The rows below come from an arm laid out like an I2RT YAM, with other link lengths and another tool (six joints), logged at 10 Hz.
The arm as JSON. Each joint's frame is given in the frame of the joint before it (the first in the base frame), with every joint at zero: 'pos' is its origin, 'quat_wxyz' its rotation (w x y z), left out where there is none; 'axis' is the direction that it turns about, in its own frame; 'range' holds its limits. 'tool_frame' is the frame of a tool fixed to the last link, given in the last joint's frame.
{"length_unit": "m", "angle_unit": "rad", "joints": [
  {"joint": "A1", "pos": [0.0, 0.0, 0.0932], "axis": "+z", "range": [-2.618, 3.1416]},
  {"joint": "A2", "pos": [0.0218, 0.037, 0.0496], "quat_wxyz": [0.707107, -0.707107, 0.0, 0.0], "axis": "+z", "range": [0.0, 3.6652]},
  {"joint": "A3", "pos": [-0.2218, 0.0, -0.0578], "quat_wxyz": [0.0, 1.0, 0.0, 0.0], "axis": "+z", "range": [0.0, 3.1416]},
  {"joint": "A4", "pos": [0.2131, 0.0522, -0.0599], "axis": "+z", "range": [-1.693, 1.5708]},
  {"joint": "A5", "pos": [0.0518, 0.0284, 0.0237], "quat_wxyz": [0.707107, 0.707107, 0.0, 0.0], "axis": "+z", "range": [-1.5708, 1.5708]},
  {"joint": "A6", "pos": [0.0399, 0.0, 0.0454], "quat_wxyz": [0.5, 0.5, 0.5, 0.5], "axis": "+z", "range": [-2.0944, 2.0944]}
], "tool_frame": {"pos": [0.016, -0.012, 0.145], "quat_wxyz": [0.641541, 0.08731, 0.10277, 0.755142]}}
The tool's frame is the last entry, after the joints.
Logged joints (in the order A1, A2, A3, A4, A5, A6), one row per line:
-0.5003, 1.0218, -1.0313, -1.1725, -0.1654, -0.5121
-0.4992, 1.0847, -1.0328, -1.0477, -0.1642, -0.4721
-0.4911, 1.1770, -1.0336, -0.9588, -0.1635, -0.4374
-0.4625, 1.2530, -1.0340, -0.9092, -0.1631, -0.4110
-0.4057, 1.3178, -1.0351, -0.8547, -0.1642, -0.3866
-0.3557, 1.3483, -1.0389, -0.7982, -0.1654, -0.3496
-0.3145, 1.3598, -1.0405, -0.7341, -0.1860, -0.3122
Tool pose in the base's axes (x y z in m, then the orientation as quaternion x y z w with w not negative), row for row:
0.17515, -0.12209, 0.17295, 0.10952, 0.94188, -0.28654, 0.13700
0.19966, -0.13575, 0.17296, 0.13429, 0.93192, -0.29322, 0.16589
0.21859, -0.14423, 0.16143, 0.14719, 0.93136, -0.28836, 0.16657
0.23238, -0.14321, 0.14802, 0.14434, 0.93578, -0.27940, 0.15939
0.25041, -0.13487, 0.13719, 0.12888, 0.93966, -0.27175, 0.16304
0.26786, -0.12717, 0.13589, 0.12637, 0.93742, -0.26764, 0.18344
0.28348, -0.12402, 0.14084, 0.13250, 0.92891, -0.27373, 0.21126
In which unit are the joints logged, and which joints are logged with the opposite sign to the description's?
The joints are logged in radians. Opposite sign: A3, A5.
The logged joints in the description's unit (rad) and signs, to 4 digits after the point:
-0.5003, 1.0218, 1.0313, -1.1725, 0.1654, -0.5121
-0.4992, 1.0847, 1.0328, -1.0477, 0.1642, -0.4721
-0.4911, 1.1770, 1.0336, -0.9588, 0.1635, -0.4374
-0.4625, 1.2530, 1.0340, -0.9092, 0.1631, -0.4110
-0.4057, 1.3178, 1.0351, -0.8547, 0.1642, -0.3866
-0.3557, 1.3483, 1.0389, -0.7982, 0.1654, -0.3496
-0.3145, 1.3598, 1.0405, -0.7341, 0.1860, -0.3122

